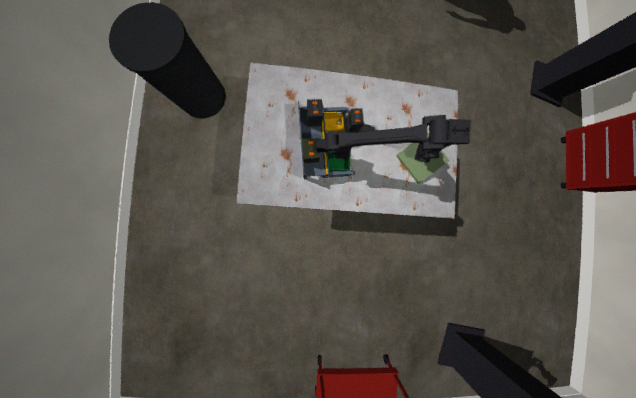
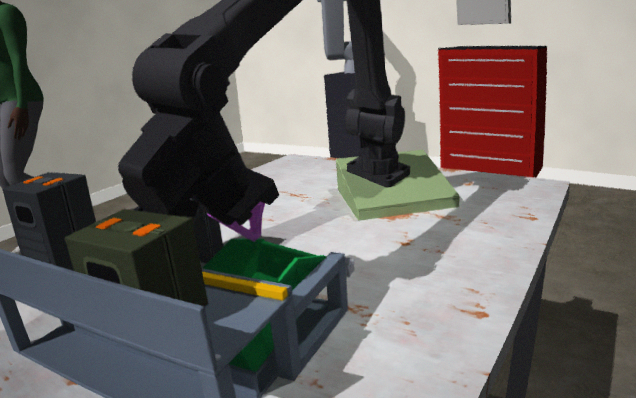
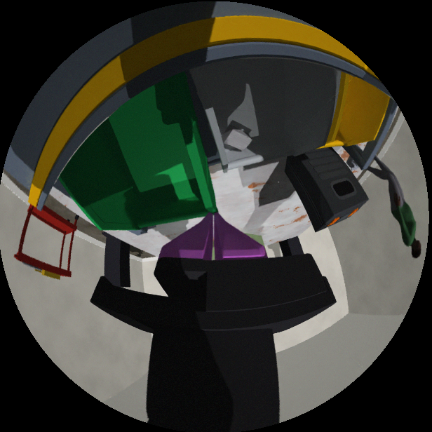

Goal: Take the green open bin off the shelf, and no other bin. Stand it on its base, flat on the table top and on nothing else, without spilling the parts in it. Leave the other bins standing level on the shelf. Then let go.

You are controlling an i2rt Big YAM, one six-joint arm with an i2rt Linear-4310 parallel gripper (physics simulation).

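Frame: origin at the arm's base, x left, y ahead, z down, level; metres.
Seen in the pictures: gripper, fingertip midpoint: (image 1: 347,152) (image 2: 256,237); arm's base, origin of the base link: (image 1: 424,151) (image 2: 378,171).
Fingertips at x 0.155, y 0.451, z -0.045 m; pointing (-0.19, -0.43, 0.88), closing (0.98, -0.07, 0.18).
Observation:
Offsets run from my fingertips to a thing's top centre. "*": to the spot under its first point. Level surfaces: height alone.
The green open bin {dz -0.015, dx +0.059, dy +0.055 m} (image 1: 339,162) (image 2: 242,257) (image 3: 145,155) is at the end of the shelf {* dz +0.046, dx +0.152, dy +0.087 m} (image 2: 285,340). Its front is raised above the shelf's side rail and its rear reaches down behind the yellow bar {dz -0.010, dx -0.027, dy +0.142 m} (image 2: 245,285) (image 3: 250,28), so it is tilted. My gripper (image 2: 256,238) (image 3: 213,216) is shut, its purple fingertips together at the bin's front rim corner; the thin rim seems held between them. No parts can be made out in the bin; its rear is in shadow. A grey bin (image 3: 295,90) with a grey part and a yellow bin {dz +0.021, dx -0.148, dy +0.134 m} (image 1: 332,121) (image 3: 365,110) stand beside it.
A dark olive case {dz -0.097, dx +0.065, dy +0.191 m} (image 1: 310,149) (image 2: 135,250) stands on the shelf's upper board. Dark cases (image 1: 355,117) (image 2: 47,215) (image 3: 330,190) stand nearby. The arm's base stands on a pale green block (image 1: 417,167) (image 2: 405,197) on the table {dz +0.102 m} (image 1: 270,190) (image 2: 450,280).

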